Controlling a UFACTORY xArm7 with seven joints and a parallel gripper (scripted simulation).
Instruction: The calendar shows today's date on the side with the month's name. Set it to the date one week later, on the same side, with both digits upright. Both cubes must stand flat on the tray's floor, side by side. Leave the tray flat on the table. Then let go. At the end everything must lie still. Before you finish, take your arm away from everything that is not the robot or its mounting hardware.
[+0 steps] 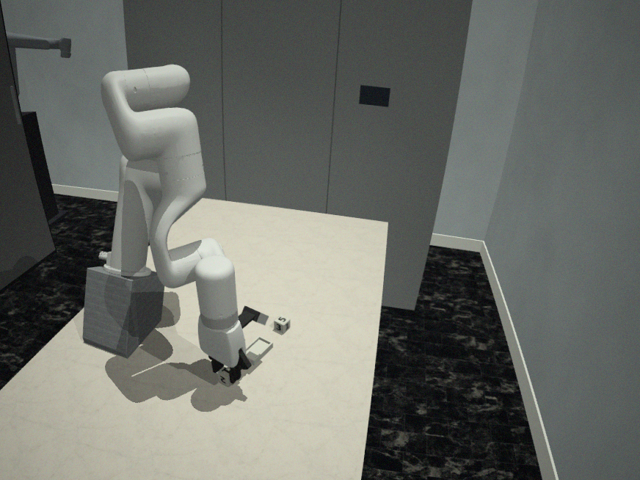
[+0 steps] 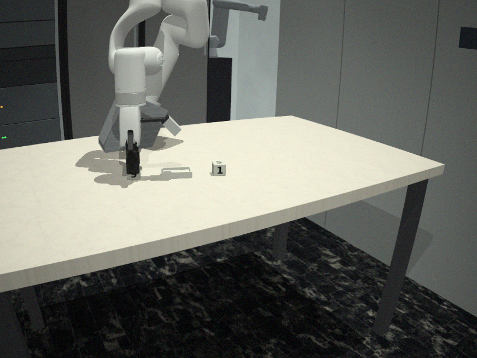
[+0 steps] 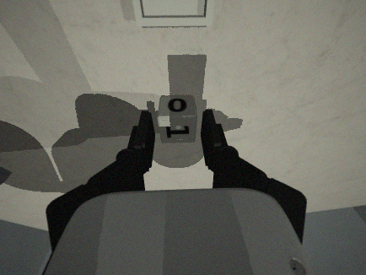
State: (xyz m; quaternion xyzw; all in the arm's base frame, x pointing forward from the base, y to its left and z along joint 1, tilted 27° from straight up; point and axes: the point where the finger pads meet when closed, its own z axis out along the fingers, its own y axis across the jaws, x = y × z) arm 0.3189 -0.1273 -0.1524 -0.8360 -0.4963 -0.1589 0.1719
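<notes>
Right now the digit cube is 2 cm below my hand. Also, from my hand: tray 10 cm to the left, 5 cm ahead, 3 cm below.
</notes>
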